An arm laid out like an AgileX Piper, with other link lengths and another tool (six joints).
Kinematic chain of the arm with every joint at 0, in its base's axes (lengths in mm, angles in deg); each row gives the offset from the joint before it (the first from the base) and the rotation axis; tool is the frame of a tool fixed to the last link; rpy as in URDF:
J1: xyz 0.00 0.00 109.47 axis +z
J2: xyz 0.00 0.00 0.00 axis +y
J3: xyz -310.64 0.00 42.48 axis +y
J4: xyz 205.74 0.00 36.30 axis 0.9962 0 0.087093
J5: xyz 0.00 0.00 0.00 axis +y
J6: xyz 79.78 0.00 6.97 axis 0.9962 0 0.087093
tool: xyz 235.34 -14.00 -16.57 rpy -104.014 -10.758 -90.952
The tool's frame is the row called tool.
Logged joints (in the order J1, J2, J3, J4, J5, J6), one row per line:
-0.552 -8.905 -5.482 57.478 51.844 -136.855
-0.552 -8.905 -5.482 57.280 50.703 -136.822
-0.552 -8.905 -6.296 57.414 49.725 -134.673
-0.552 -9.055 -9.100 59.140 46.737 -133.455
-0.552 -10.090 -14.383 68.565 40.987 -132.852
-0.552 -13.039 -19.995 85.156 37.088 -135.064
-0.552 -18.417 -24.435 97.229 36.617 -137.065
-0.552 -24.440 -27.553 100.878 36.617 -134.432
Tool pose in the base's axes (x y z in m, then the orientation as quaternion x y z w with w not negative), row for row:
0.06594 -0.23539 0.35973 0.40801 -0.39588 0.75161 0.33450
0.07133 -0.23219 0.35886 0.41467 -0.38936 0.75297 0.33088
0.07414 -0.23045 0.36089 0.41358 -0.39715 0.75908 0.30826
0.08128 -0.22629 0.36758 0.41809 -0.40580 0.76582 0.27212
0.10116 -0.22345 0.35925 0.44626 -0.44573 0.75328 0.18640
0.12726 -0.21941 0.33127 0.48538 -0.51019 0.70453 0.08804
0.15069 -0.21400 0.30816 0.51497 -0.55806 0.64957 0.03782
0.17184 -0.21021 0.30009 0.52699 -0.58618 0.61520 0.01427
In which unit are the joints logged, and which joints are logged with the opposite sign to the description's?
The joints are logged in degrees. Opposite sign: J2, J5.
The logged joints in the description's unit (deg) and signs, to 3 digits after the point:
-0.552 8.905 -5.482 57.478 -51.844 -136.855
-0.552 8.905 -5.482 57.280 -50.703 -136.822
-0.552 8.905 -6.296 57.414 -49.725 -134.673
-0.552 9.055 -9.100 59.140 -46.737 -133.455
-0.552 10.090 -14.383 68.565 -40.987 -132.852
-0.552 13.039 -19.995 85.156 -37.088 -135.064
-0.552 18.417 -24.435 97.229 -36.617 -137.065
-0.552 24.440 -27.553 100.878 -36.617 -134.432

